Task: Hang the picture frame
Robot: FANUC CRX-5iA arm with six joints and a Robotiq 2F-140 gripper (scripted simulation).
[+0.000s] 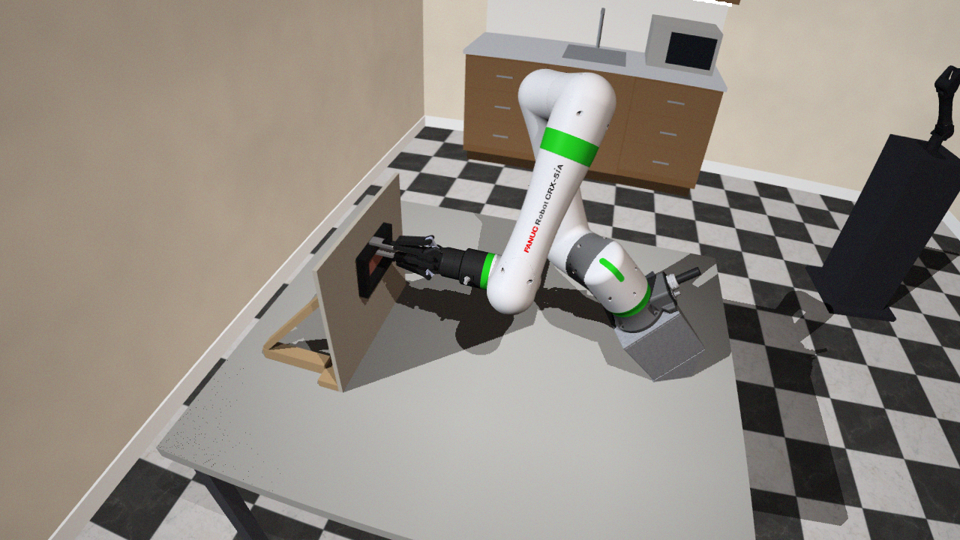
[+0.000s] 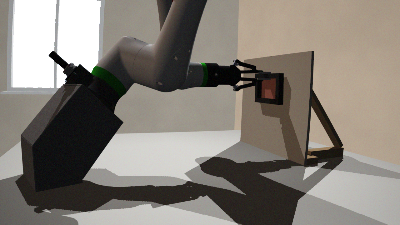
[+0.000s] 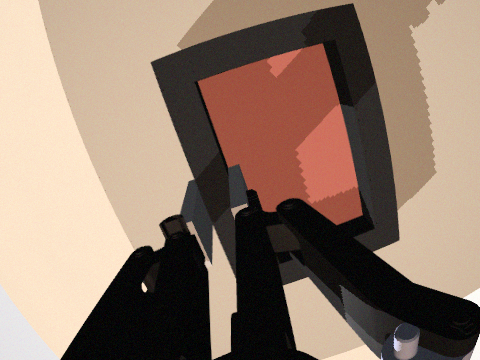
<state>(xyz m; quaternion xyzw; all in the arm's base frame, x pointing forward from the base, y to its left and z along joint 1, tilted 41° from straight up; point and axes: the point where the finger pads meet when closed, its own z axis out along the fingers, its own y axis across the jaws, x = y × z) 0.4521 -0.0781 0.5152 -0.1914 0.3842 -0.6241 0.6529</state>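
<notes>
Right now my hand is 30 mm short of the black picture frame, 10 mm to the left of it and 50 mm above it. The rest, counted from my hand: tan board 50 mm ahead, 120 mm below.
</notes>
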